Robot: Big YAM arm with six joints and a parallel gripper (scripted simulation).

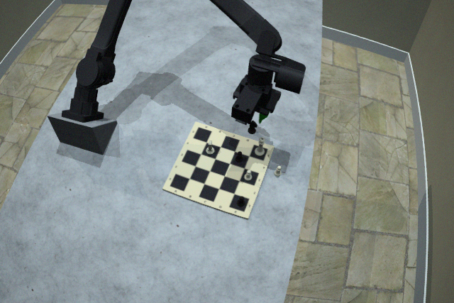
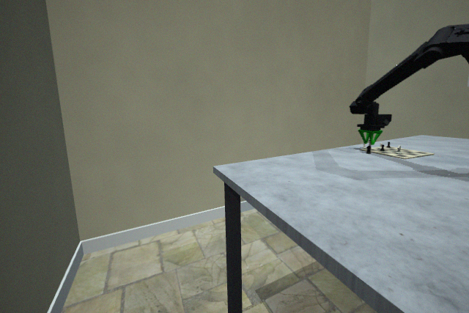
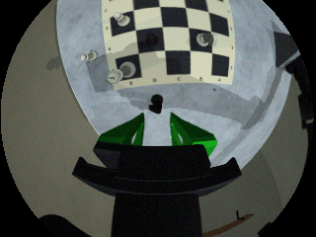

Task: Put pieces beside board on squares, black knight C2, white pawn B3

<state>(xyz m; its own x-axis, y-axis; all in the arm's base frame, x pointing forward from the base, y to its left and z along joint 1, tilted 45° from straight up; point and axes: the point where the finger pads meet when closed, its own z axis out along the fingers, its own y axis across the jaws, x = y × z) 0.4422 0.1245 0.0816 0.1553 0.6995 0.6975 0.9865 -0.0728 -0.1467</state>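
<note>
The black knight lies 4 cm below my hand. The rest, counted from my hand: tall white piece 4 cm ahead, 7 cm to the right, 2 cm below; chessboard 5 cm behind, 14 cm to the right, 5 cm below.
</note>
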